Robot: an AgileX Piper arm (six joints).
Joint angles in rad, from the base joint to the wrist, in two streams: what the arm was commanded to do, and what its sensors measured. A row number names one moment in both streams.
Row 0, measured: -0.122, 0.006, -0.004, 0.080, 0.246, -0.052
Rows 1 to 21, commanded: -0.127, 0.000, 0.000, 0.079, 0.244, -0.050; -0.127, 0.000, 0.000, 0.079, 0.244, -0.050; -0.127, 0.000, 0.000, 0.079, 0.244, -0.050; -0.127, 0.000, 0.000, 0.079, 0.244, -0.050; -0.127, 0.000, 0.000, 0.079, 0.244, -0.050; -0.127, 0.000, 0.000, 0.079, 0.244, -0.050; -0.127, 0.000, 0.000, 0.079, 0.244, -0.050; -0.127, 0.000, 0.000, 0.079, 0.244, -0.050; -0.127, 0.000, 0.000, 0.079, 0.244, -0.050; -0.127, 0.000, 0.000, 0.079, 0.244, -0.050; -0.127, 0.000, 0.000, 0.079, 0.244, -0.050; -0.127, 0.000, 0.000, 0.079, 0.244, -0.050; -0.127, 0.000, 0.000, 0.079, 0.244, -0.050; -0.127, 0.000, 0.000, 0.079, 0.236, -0.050; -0.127, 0.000, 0.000, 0.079, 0.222, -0.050; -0.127, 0.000, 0.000, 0.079, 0.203, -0.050; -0.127, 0.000, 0.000, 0.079, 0.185, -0.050; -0.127, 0.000, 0.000, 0.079, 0.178, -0.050; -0.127, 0.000, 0.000, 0.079, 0.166, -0.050; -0.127, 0.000, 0.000, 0.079, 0.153, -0.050; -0.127, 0.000, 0.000, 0.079, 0.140, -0.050
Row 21, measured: -0.122, 0.006, -0.004, 0.080, 0.201, -0.052
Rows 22 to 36, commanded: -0.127, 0.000, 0.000, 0.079, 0.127, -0.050; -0.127, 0.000, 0.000, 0.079, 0.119, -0.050; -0.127, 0.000, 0.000, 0.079, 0.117, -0.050; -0.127, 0.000, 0.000, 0.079, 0.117, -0.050; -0.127, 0.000, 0.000, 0.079, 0.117, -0.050; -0.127, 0.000, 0.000, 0.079, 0.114, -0.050; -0.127, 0.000, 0.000, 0.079, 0.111, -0.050; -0.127, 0.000, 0.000, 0.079, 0.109, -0.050; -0.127, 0.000, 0.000, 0.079, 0.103, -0.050; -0.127, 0.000, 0.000, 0.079, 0.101, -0.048; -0.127, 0.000, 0.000, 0.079, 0.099, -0.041; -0.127, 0.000, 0.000, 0.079, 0.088, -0.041; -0.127, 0.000, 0.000, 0.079, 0.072, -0.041; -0.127, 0.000, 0.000, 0.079, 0.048, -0.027; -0.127, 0.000, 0.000, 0.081, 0.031, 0.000
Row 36, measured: -0.122, 0.006, -0.004, 0.080, 0.104, -0.048
